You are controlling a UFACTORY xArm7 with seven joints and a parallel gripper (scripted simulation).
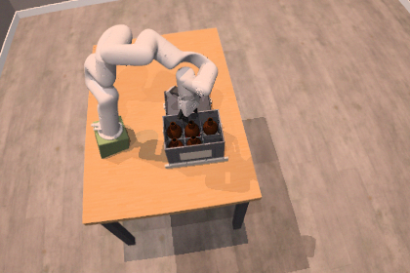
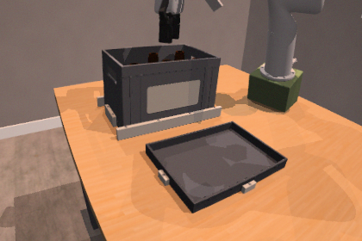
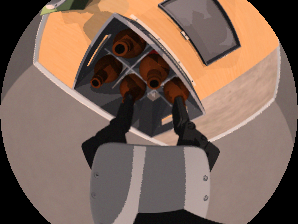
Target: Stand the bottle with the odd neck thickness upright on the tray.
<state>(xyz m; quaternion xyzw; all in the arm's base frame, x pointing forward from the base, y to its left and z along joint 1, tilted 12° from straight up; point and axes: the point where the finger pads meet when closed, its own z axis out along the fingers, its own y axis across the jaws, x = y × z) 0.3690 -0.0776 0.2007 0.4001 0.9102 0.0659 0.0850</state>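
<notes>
Right now my hand is 4 cm to the left of the crate and 15 cm above it. Also, from my hand: dark tray (23 cm to the left, 22 cm below); then glass bottle (9 cm ahead, 15 cm below).
</notes>
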